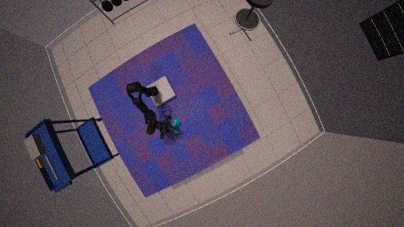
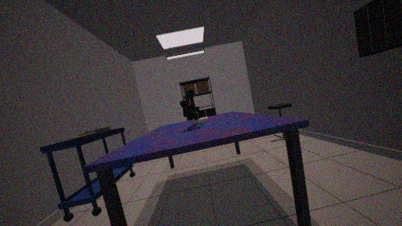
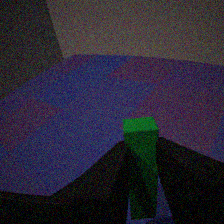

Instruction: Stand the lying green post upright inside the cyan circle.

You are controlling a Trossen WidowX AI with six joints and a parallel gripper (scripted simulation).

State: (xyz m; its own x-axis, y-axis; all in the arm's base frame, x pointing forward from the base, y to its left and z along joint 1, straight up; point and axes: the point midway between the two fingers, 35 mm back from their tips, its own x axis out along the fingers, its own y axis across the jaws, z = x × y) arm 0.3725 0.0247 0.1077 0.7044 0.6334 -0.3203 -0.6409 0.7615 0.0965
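The cyan circle is 6 cm behind my gripper tip, 1 cm to the left of it and 14 cm below it. Round my gripper tip: green post: 2 cm below.
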